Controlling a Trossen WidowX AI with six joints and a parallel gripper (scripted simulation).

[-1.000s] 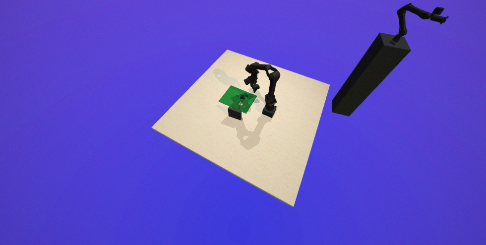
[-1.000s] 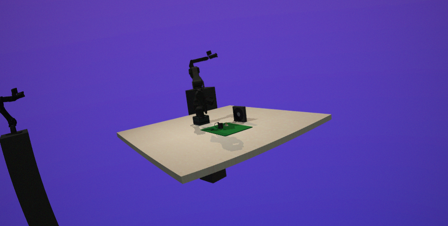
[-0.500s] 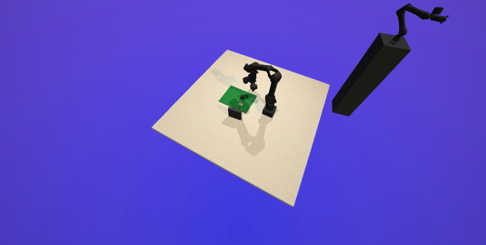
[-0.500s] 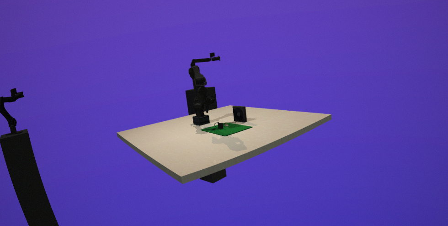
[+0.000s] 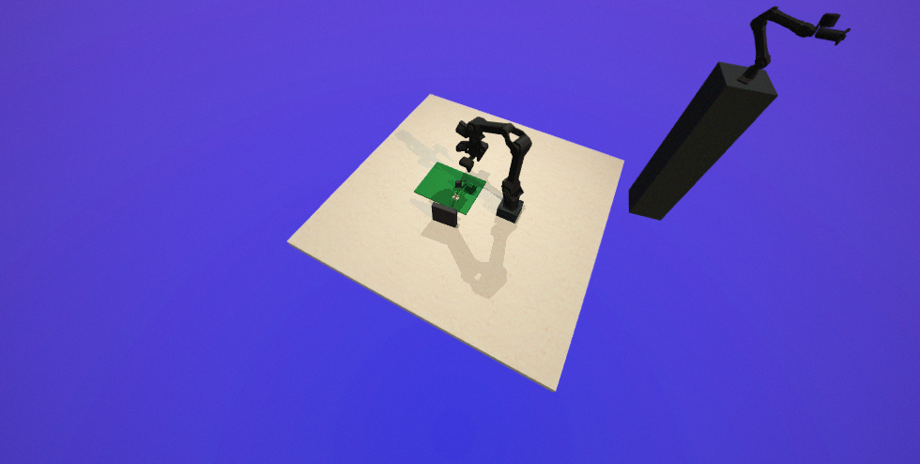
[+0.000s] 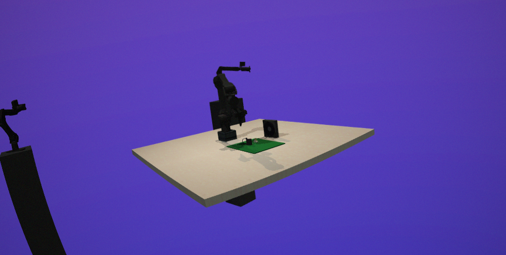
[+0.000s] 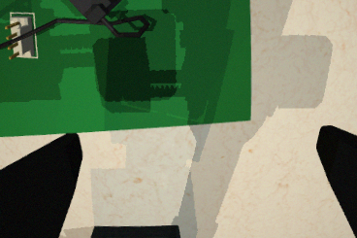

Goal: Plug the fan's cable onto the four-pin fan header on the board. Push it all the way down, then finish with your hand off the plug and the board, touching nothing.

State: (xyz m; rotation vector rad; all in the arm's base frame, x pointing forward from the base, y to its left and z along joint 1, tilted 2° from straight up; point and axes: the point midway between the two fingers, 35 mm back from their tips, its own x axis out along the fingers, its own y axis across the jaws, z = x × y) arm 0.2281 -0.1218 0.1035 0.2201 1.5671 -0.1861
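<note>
My gripper tip is now 60 mm short of the black fan plug, 50 mm to the right of it and 100 mm above it. From my gripper tip the other things lie so: green board: 100 mm ahead, 60 mm to the left, 140 mm below; black fan: 60 mm ahead, 270 mm to the left, 70 mm below; header: 50 mm ahead, 130 mm to the left, 120 mm below.
</note>
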